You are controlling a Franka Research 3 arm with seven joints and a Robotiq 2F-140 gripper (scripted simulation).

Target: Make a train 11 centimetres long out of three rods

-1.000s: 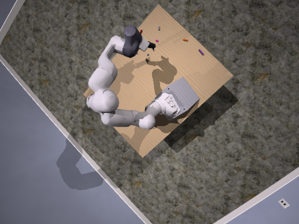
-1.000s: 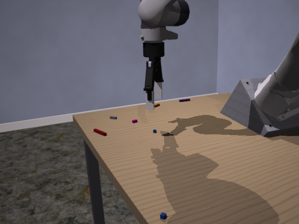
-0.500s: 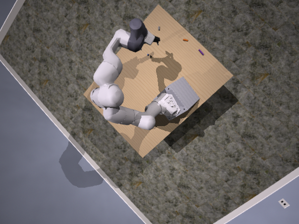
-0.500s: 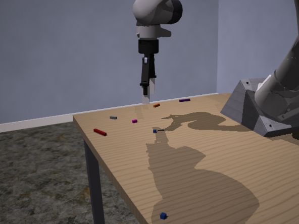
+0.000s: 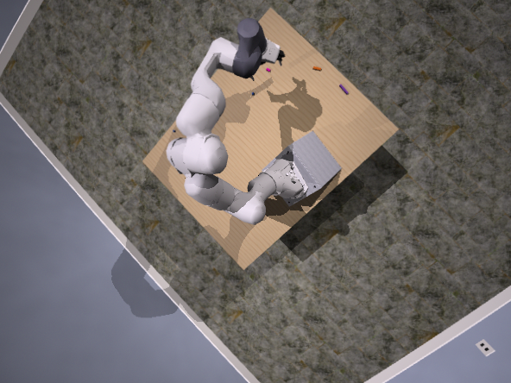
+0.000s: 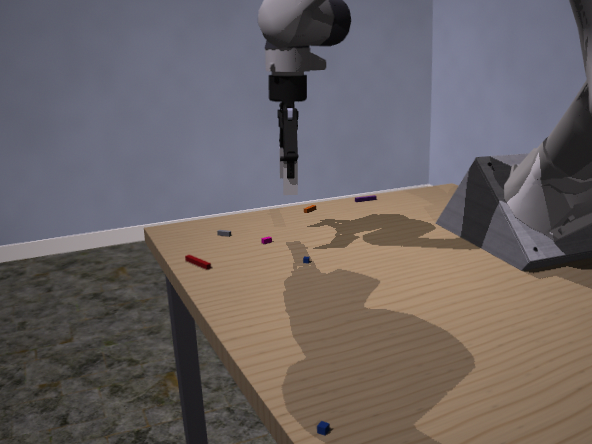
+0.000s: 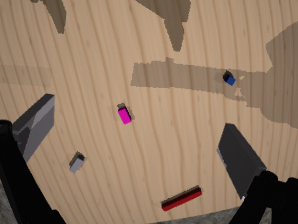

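Right now the orange rod is 120 mm behind my hand, 210 mm to the right of it and 130 mm below it. The rest, counted from my hand: red rod: 200 mm ahead, 50 mm to the left, 130 mm below; magenta rod: 40 mm ahead, 20 mm to the right, 130 mm below; grey rod: 120 mm ahead, 110 mm to the right, 130 mm below.
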